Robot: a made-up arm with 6 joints.
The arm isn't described. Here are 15 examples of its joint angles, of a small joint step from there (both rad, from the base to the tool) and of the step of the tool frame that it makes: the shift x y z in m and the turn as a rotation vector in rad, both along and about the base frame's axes.
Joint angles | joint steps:
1: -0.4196 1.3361 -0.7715 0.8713 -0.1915 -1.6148 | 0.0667 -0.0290 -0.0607 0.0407 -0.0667 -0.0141
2: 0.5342 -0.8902 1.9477 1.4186 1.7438 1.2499 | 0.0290 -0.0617 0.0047 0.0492 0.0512 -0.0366
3: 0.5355 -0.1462 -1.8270 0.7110 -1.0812 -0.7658 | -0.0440 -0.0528 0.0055 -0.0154 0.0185 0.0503
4: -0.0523 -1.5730 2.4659 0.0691 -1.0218 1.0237 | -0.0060 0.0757 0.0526 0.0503 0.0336 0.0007
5: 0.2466 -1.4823 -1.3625 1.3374 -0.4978 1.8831 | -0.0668 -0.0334 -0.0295 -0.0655 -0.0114 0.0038
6: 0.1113 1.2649 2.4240 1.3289 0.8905 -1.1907 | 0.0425 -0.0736 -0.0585 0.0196 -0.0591 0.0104
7: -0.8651 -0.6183 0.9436 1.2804 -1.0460 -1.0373 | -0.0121 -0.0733 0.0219 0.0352 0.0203 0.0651
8: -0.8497 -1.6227 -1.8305 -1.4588 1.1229 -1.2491 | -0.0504 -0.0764 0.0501 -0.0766 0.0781 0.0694
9: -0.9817 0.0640 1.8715 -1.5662 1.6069 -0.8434 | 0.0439 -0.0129 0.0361 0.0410 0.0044 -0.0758
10: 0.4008 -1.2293 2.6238 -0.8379 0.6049 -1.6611 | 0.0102 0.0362 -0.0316 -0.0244 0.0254 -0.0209
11: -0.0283 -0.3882 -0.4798 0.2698 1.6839 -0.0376 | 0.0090 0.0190 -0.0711 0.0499 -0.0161 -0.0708
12: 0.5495 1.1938 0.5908 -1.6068 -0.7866 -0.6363 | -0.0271 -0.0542 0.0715 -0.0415 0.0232 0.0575
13: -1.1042 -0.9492 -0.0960 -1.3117 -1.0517 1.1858 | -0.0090 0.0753 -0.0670 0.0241 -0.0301 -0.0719
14: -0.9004 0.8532 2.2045 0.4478 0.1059 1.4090 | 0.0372 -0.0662 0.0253 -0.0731 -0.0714 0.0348
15: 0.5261 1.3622 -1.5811 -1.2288 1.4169 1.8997 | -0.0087 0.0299 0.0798 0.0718 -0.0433 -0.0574
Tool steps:
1: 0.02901 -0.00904 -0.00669 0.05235 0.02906 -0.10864
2: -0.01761 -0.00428 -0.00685 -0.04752 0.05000 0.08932
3: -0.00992 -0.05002 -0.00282 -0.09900 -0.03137 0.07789
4: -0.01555 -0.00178 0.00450 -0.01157 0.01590 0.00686
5: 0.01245 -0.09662 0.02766 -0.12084 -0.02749 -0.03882
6: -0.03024 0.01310 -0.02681 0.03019 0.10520 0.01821
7: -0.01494 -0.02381 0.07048 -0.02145 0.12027 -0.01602
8: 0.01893 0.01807 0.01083 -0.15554 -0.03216 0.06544
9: 0.00702 -0.01107 -0.01216 -0.05465 0.05801 0.00176
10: 0.01389 0.00509 0.02740 0.08829 -0.03531 -0.04154
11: -0.01837 0.00720 -0.02293 0.07018 -0.05155 0.00418
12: 0.02832 -0.07176 0.03573 -0.07956 -0.04871 0.07155
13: -0.04012 -0.04262 0.04425 0.06610 -0.07891 0.05478
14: 0.01501 0.00349 -0.02268 0.05167 0.01283 0.02029
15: -0.01576 0.02500 0.01343 -0.07538 -0.12333 -0.07846
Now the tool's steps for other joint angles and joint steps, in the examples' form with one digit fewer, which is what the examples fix.
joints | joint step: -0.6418 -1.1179 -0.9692 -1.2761 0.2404 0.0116 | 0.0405 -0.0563 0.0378 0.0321 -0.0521 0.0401
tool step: 0.0154 -0.0289 0.0239 0.0247 0.1162 0.0828
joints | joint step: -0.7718 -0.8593 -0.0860 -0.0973 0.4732 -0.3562 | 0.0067 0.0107 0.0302 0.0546 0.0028 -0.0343
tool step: 0.0047 -0.0161 -0.0231 0.0270 0.0543 -0.0088
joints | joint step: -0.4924 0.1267 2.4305 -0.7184 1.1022 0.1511 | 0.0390 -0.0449 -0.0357 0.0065 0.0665 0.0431
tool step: -0.0139 0.0031 -0.0062 -0.0311 -0.0264 -0.0791
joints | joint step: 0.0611 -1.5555 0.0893 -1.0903 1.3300 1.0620 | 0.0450 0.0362 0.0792 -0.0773 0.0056 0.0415
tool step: -0.0075 0.0125 -0.0145 0.0407 -0.0142 0.0573
